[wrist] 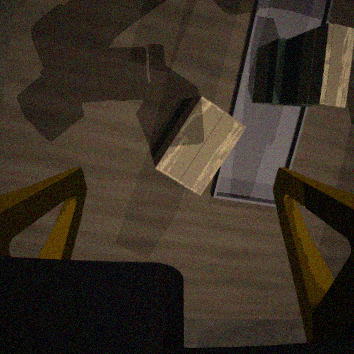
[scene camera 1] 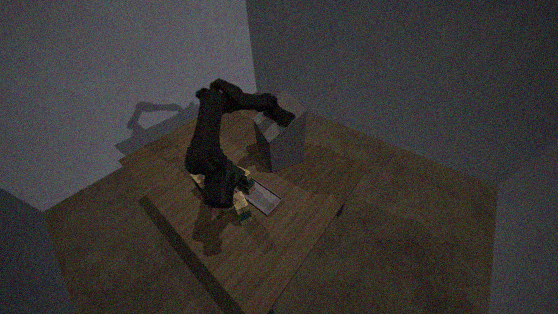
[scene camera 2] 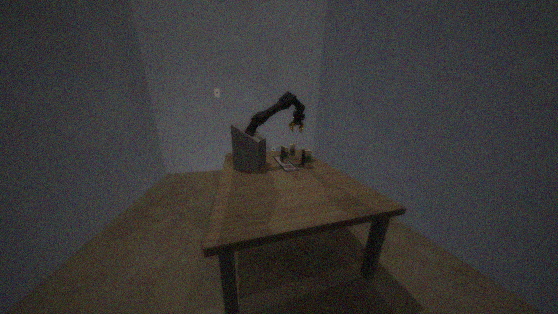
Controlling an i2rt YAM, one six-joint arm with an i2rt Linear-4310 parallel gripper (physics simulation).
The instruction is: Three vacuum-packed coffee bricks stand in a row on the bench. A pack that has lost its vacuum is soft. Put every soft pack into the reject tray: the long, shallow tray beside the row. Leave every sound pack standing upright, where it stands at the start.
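Places are measured from the arm's base along level axes (x left, y down, z back), in metres.
Pixels of known places: gripper, fingertip midpoint: (wrist: 179,177) (scene camera 2: 296,132); arm's base, link origin: (scene camera 1: 278,115) (scene camera 2: 250,131).
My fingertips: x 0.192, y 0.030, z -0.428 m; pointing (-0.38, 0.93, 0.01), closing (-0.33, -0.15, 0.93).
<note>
Ahead of a thing's pixels: the offset from my fingertips to its middle. Level surfaces: height alone.
My gripper (scene camera 2: 296,127) (wrist: 179,177) is open, well above the bench. In the wrist view a pack {dx -0.006, dy +0.124, dz +0.048 m} (wrist: 202,145) stands upright between the fingertips in the image, far below them; its pale top shows, beside the end of the tray. The tray {dx -0.151, dy +0.263, dz +0.141 m} (scene camera 1: 262,197) (scene camera 2: 288,165) (wrist: 257,150) is long, shallow and grey. A second pack {dx -0.129, dy +0.181, dz +0.135 m} (scene camera 1: 247,185) (scene camera 2: 284,153) (wrist: 337,65) with a green band stands upright in the tray. A third pack (scene camera 1: 241,202) (scene camera 2: 305,157) stands on the near side of the tray in scene camera 1. In that view the arm hides the fingers. Softness cannot be seen.
The grey slanted pedestal (scene camera 1: 289,145) (scene camera 2: 250,152) carries the arm (scene camera 1: 206,125) (scene camera 2: 272,110) beside the tray. The arm hangs over the row of packs. Walls rise behind the bench {dy +0.255 m} (scene camera 1: 305,200) (scene camera 2: 300,200), and shadows darken the scene.
</note>
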